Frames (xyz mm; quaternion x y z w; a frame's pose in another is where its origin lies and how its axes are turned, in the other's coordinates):
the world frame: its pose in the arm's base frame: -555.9 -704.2 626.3 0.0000 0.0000 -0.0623 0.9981
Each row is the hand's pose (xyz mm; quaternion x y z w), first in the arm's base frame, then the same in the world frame.
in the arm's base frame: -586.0 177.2 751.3 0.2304 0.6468 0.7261 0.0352
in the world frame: -139.5 870.8 125.0 -0.1897 -0.6599 -0.7269 0.0101
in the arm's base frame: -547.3 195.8 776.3 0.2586 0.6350 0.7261 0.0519
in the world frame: -103.4 894.1 150.0 0.2185 0.6499 0.7279 0.0066
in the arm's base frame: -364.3 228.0 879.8 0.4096 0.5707 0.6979 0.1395
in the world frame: 74.2 948.8 253.5 0.3733 0.5951 0.7052 0.0958
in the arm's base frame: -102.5 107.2 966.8 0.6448 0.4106 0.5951 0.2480
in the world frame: 349.0 861.5 340.5 0.6180 0.4500 0.6094 0.2104
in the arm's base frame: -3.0 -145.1 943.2 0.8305 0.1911 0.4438 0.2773
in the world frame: 479.1 623.5 316.9 0.8169 0.2425 0.4602 0.2491
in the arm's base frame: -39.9 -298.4 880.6 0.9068 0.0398 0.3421 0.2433
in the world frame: 461.5 466.8 254.3 0.9025 0.0962 0.3566 0.2215
